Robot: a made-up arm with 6 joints. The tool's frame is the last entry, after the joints.
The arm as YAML. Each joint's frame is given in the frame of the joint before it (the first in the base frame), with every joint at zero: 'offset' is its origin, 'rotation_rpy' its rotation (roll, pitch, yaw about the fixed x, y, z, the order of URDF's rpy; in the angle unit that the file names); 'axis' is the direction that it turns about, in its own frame. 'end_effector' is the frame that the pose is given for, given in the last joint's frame.
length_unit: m
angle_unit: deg
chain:
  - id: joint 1
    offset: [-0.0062, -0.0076, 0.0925]
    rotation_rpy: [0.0, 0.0, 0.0]
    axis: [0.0, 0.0, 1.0]
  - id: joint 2
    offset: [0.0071, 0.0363, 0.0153]
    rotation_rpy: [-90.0, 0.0, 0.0]
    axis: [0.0, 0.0, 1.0]
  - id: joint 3
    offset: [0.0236, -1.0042, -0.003]
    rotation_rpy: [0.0, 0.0, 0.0]
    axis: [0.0, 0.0, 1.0]
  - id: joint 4
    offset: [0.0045, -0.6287, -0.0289]
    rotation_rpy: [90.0, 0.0, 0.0]
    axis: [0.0, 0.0, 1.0]
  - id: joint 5
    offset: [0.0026, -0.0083, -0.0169]
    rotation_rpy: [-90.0, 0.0, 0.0]
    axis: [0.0, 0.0, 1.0]
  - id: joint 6
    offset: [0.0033, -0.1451, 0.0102]
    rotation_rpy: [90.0, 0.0, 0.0]
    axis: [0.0, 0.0, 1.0]
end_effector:
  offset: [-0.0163, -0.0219, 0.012]
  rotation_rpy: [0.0, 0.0, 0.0]
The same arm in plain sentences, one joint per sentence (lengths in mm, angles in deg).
The arm has six revolute joints in a row. What follows holds with every joint at zero, and every direction is one of the base frame's. The first joint sits 6.2 mm along -x and 7.6 mm along -y and 92.5 mm along +z from the base frame's origin and rotates about +z. The second joint sits 7.1 mm along +x and 36.3 mm along +y and 15.3 mm along +z from the first joint and rotates about +y. The third joint sits 23.6 mm along +x and 3.0 mm along -y and 1004.2 mm along +z from the second joint and rotates about +y. The fourth joint sits 4.5 mm along +x and 28.9 mm along -y and 628.7 mm along +z from the third joint and rotates about +z. The fifth joint sits 2.6 mm along +x and 8.3 mm along -y and 16.9 mm along -z from the fourth joint and rotates about +y. The sixth joint sits 3.3 mm along +x and 10.2 mm along +y and 145.1 mm along +z from the fifth joint and rotates about +z. The tool frame, which is the frame that the pose is given for, sits 16.3 mm along -x and 21.9 mm along -y and 12.0 mm along +z from the sixth joint; its axes are parallel to the base frame's.
